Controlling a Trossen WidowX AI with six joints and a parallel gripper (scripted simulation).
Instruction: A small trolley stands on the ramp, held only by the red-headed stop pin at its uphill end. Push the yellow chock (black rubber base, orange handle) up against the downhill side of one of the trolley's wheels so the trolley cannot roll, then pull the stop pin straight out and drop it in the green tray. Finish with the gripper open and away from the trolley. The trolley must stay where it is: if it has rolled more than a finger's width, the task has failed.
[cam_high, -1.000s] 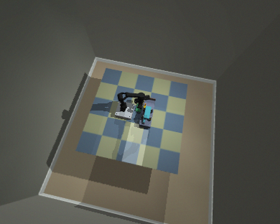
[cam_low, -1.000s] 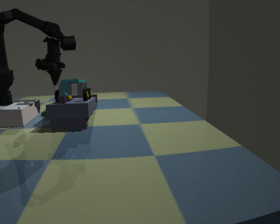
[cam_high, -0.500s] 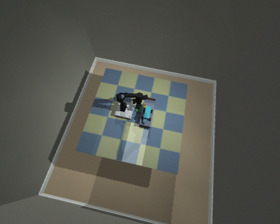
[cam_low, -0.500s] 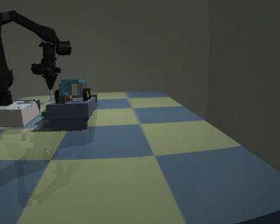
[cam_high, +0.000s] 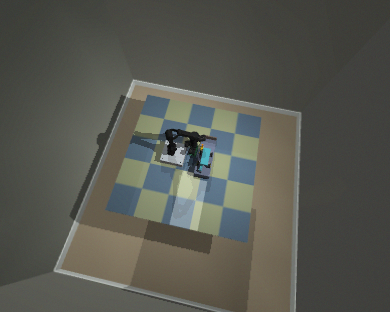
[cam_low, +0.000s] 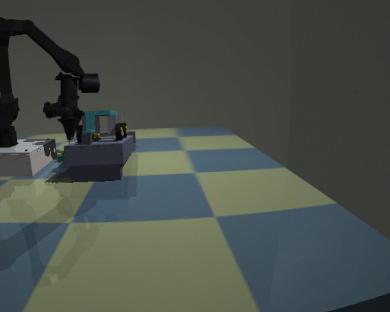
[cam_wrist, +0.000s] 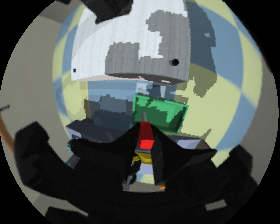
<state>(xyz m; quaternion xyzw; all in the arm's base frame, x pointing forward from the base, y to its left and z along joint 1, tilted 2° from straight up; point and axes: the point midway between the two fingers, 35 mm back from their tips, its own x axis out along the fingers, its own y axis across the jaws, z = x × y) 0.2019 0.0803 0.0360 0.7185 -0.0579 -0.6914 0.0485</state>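
Right now my gripper tip is 30 mm to the right of the green tray and 70 mm above it. From my gripper tip the other things lie so: grey ramp (130 mm ahead, 70 mm to the right, 20 mm below); then yellow chock (80 mm ahead, 30 mm to the left, 20 mm above); then red-headed stop pin (right at my gripper tip).
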